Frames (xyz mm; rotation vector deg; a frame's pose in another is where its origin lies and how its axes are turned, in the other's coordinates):
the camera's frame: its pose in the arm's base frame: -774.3 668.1 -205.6 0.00 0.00 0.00
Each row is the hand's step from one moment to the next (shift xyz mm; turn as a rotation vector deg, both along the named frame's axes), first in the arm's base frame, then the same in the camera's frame.
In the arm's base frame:
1: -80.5 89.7 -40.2 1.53 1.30 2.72
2: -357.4 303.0 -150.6 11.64 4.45 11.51
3: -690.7 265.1 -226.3 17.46 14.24 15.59
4: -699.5 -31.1 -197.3 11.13 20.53 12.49
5: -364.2 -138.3 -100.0 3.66 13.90 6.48
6: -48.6 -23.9 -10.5 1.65 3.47 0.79
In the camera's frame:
1: -80.5 89.7 -40.2 1.53 1.30 2.72
2: -357.4 303.0 -150.6 11.64 4.45 11.51
3: -690.7 265.1 -226.3 17.46 14.24 15.59
4: -699.5 -31.1 -197.3 11.13 20.53 12.49
5: -364.2 -138.3 -100.0 3.66 13.90 6.48
6: -48.6 -23.9 -10.5 1.65 3.47 0.79

